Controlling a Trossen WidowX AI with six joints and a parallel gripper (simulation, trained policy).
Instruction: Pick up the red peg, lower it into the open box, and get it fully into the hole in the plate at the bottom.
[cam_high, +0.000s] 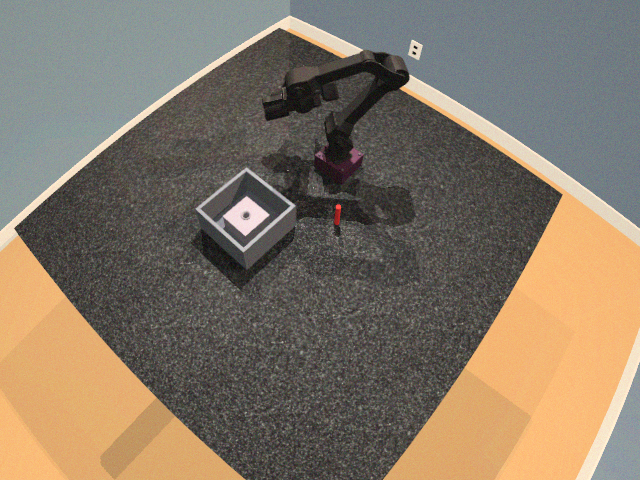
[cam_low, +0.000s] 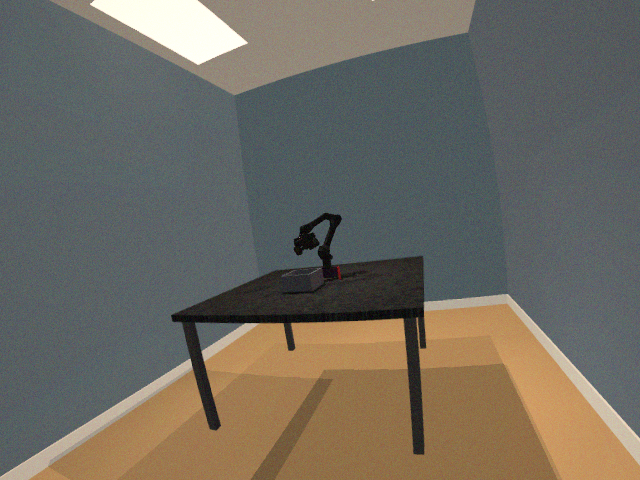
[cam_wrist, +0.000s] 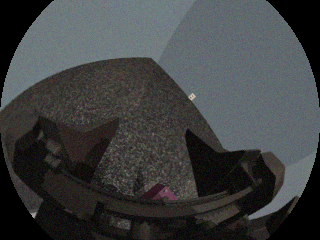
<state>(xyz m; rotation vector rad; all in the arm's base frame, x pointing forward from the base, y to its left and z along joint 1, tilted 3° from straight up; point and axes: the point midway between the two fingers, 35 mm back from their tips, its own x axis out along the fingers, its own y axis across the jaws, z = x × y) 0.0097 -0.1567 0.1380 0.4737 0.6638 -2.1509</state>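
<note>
Right now the red peg is 33 cm to the left of my gripper tip, 15 cm ahead of it and 14 cm below it. Also, from my gripper tip: grey box 36 cm ahead, 19 cm to the left, 15 cm below; pale plate 36 cm ahead, 19 cm to the left, 13 cm below.
</note>
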